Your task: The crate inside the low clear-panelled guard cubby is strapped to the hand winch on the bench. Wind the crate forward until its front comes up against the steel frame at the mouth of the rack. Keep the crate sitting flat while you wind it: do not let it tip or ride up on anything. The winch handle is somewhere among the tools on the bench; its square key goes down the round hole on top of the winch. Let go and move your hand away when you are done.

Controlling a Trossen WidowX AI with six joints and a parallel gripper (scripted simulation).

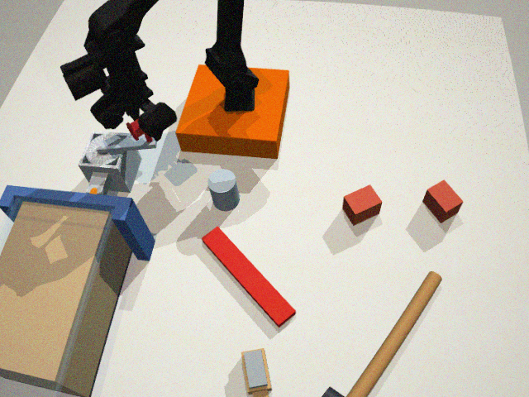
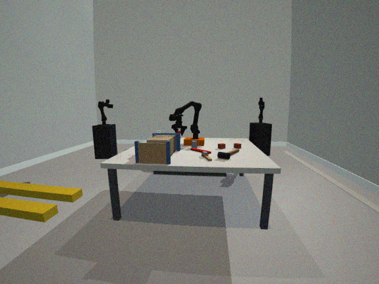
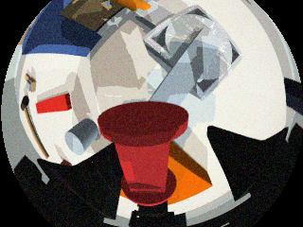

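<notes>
Now: the red knob 20 mm ahead of my gripper tip and 20 mm above it. From my gripper tip the other things lie so: flat red bar: 270 mm ahead, 200 mm to the left, 100 mm below; then grey winch: 100 mm to the right, 80 mm below, 10 mm ahead; then winch handle: 30 mm to the right, 20 mm ahead, 10 mm below.
</notes>
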